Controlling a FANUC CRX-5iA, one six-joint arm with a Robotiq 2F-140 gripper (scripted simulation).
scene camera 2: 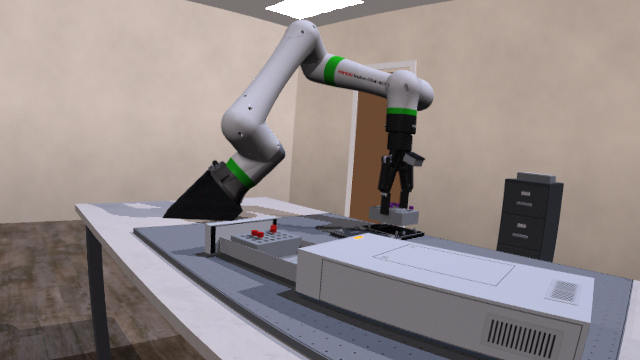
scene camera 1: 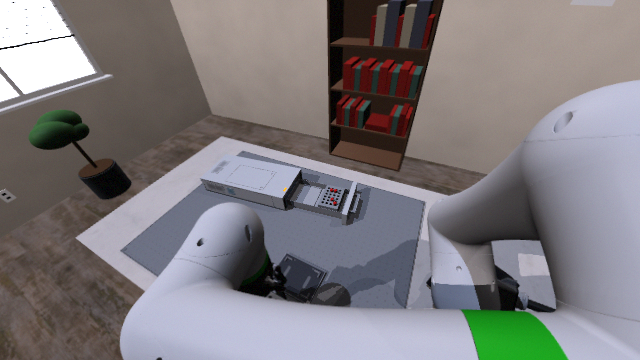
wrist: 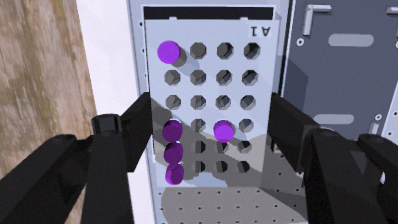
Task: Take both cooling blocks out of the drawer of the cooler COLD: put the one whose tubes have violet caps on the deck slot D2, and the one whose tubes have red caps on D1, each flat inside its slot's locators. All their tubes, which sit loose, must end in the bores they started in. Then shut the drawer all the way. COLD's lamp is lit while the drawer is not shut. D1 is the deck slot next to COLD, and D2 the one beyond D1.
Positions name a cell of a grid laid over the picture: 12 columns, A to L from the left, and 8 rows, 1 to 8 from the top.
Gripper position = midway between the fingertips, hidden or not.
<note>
In view: the gripper (scene camera 2: H5) and a cooler COLD (scene camera 2: I7).
The cooler COLD is seen too in scene camera 1 (scene camera 1: F5). The gripper shows as well in the wrist view (wrist: G4). The wrist view misses the cooler COLD: it is out of frame.
</note>
